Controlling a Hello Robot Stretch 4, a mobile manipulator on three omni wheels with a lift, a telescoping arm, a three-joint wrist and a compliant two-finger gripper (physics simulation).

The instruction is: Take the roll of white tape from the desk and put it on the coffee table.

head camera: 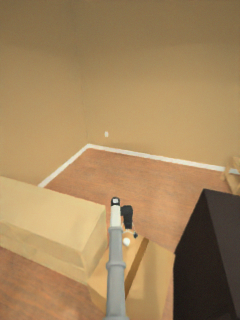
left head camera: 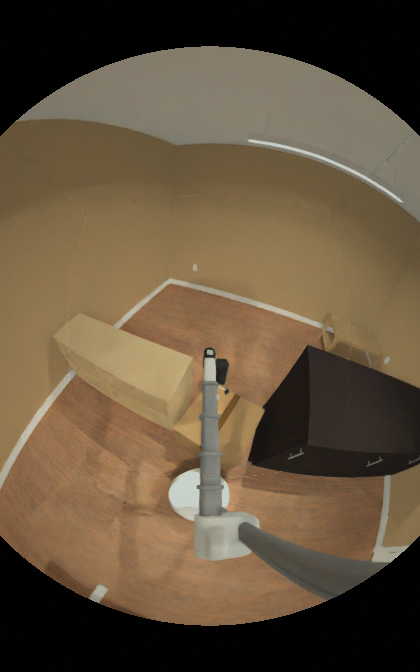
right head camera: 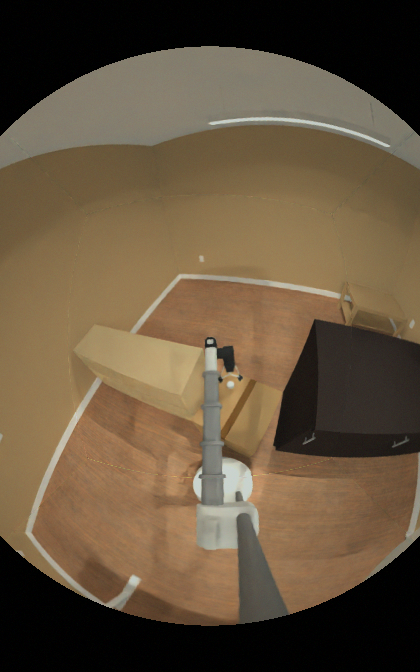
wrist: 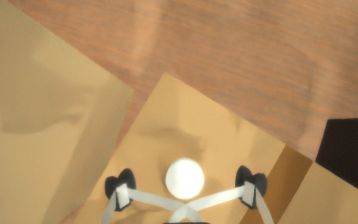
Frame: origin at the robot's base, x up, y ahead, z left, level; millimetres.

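Seen in the pictures: gripper, fingertip midpoint: (head camera: 126,237) (wrist: 185,180).
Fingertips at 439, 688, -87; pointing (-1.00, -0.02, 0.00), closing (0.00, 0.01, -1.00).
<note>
Offsets run from my fingertips to a thing's top centre, as dx, dy, dz.
The roll of white tape @(-37, -8, +0) (head camera: 126,241) (right head camera: 230,384) (wrist: 184,178) sits on the tan wooden desk with a darker brown stripe @(-60, -175, -44) (head camera: 157,270) (left head camera: 247,420) (right head camera: 260,415) (wrist: 220,125), left of the stripe. My gripper (head camera: 128,234) (right head camera: 230,378) (wrist: 185,180) is open above the desk. In the wrist view the roll shows between the two black fingertips, slightly above their line, with a gap on both sides. The fingers do not touch it. In the left head view the arm partly hides the gripper. I cannot tell which piece of furniture is the coffee table.
A long pale wooden cabinet (head camera: 50,210) (left head camera: 125,360) (right head camera: 145,360) (wrist: 50,90) stands close on the left. A tall black cabinet with handles (head camera: 215,250) (left head camera: 350,400) (right head camera: 360,380) (wrist: 342,145) stands on the right. A small wooden piece of furniture stands behind it near the wall.
</note>
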